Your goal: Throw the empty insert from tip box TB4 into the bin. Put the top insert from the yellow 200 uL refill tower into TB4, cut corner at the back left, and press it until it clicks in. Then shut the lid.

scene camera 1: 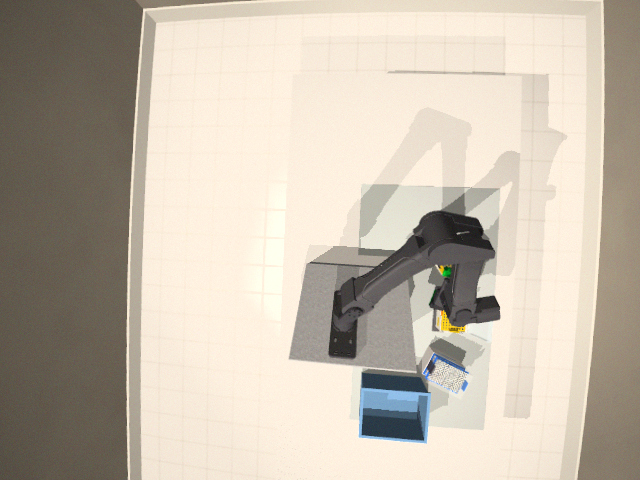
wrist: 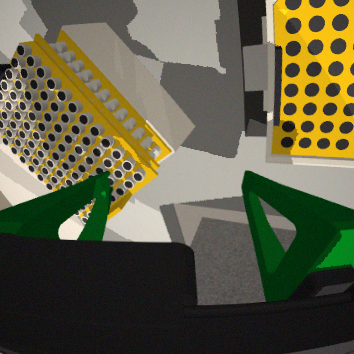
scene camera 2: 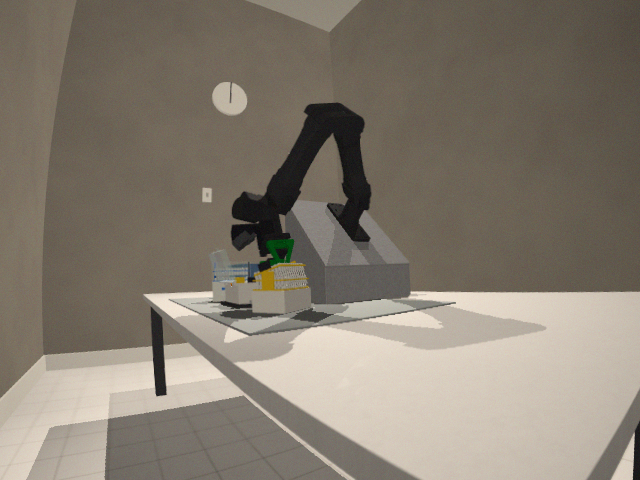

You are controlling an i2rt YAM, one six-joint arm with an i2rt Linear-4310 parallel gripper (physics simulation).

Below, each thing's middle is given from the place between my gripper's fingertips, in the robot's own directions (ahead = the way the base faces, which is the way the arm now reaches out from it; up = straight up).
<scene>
My gripper is now 130 mm past the blue bin (scene camera 1: 396,408), 440 mm to the left of it and 10 mm above it.
</scene>
